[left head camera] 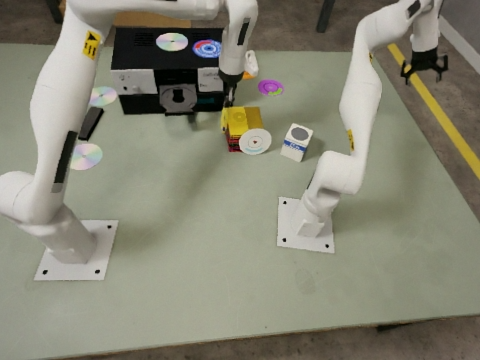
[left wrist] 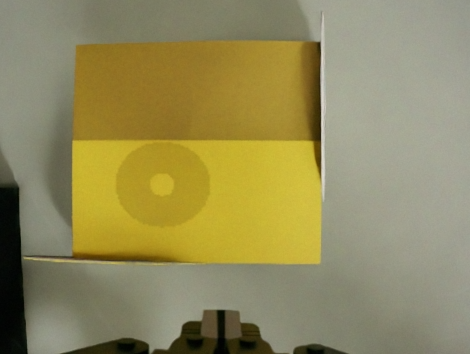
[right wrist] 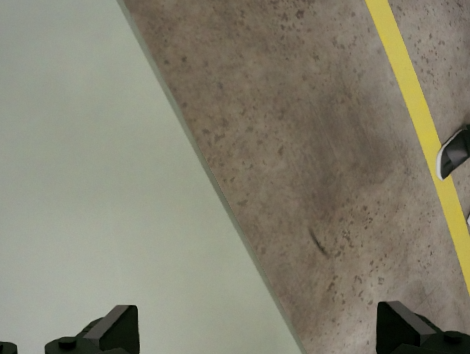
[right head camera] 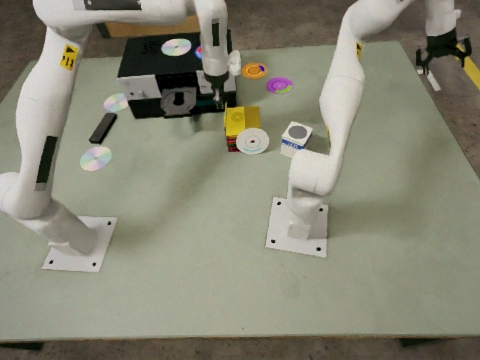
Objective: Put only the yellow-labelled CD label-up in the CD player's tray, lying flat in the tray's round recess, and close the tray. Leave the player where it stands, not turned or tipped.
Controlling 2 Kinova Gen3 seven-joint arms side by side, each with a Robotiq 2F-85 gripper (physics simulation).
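Places are measured from the left arm's base along level axes (x up, y left, z back), in centimetres.
Pixels of known places: left gripper, fingertip midpoint: point(left head camera: 226, 106) point(left wrist: 220, 334) point(right head camera: 220, 107); right gripper, fingertip midpoint: point(left head camera: 422, 83) point(right wrist: 257, 331) point(right head camera: 443, 71); left arm's base at its link origin: point(left head camera: 79, 248) point(right head camera: 81, 242); right arm's base at its link origin: point(left head camera: 305, 223) point(right head camera: 297, 225).
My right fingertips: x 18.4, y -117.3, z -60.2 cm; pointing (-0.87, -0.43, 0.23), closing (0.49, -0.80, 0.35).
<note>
For each thing: its top centre in the pictures, then the offset to it from my right fingertips. "spot": a spot on its surface instead.
- black CD player at a spot on its surface: point(left head camera: 137, 60) spot: dy +107.8, dx +1.5, dz -2.2 cm
- thin disc with a yellow face, top centre: point(left wrist: 86, 280) point(left head camera: 225, 105) dy +76.0, dx -6.6, dz +9.8 cm
- yellow-topped box at its top centre: point(left wrist: 194, 151) point(right head camera: 243, 120) point(left head camera: 245, 120) dy +68.6, dx -9.0, dz +14.4 cm
- white disc at a spot on its surface: point(right head camera: 253, 141) point(left head camera: 255, 141) spot: dy +64.5, dx -12.8, dz +21.4 cm
- white-and-blue box at its top centre: point(right head camera: 297, 132) point(left head camera: 299, 133) dy +49.1, dx -8.8, dz +20.5 cm
- remote at its top centre: point(left head camera: 88, 121) point(right head camera: 102, 126) dy +127.1, dx -16.4, dz +11.1 cm
The black CD player point(left head camera: 137, 60) point(right head camera: 142, 62) stands at the back with its tray point(left head camera: 167, 101) point(right head camera: 168, 104) out and no disc in the recess. A thin disc with a yellow face point(left head camera: 224, 120) point(left wrist: 75, 259) leans nearly upright against the left side of the yellow-topped box point(left head camera: 254, 116) point(right head camera: 252, 116) point(left wrist: 200, 95); in the left wrist view it is edge-on. My left gripper point(left head camera: 229, 101) point(right head camera: 219, 104) point(left wrist: 220, 334) is shut and empty, above the table between player and box, apart from the disc. My right gripper point(left head camera: 425, 75) point(right head camera: 444, 62) point(right wrist: 257, 331) is open and empty beyond the table's right edge.
A white disc point(left head camera: 255, 142) point(right head camera: 253, 141) leans on the box's front. A white-and-blue box point(left head camera: 295, 146) point(right head camera: 295, 145) stands to the right. Purple point(left head camera: 270, 88) and orange point(right head camera: 254, 70) discs lie behind. A remote point(left head camera: 91, 124) and silver discs point(left head camera: 86, 156) point(left head camera: 103, 96) lie left. Two discs point(left head camera: 172, 42) point(left head camera: 207, 48) rest on the player.
</note>
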